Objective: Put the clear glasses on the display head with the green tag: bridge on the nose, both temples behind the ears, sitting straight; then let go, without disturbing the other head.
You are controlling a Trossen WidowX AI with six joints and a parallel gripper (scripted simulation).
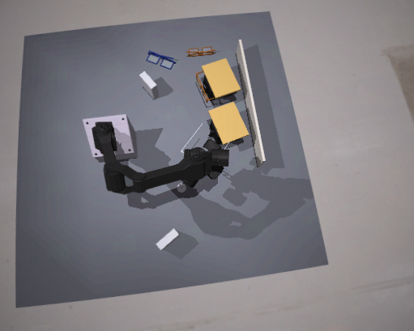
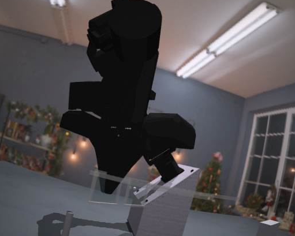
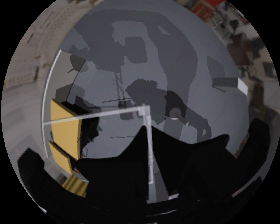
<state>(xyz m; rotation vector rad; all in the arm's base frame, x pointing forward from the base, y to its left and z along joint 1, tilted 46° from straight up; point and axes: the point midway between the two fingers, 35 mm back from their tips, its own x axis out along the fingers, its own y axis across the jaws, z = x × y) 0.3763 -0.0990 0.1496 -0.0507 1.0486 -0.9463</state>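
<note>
My gripper tip is now 13 cm above the white peg, 9 cm past it and 5 cm to the left of it. The rest, counted from my gripper tip: long white wall (32 cm to the left, 24 cm ahead, 10 cm below).
</note>
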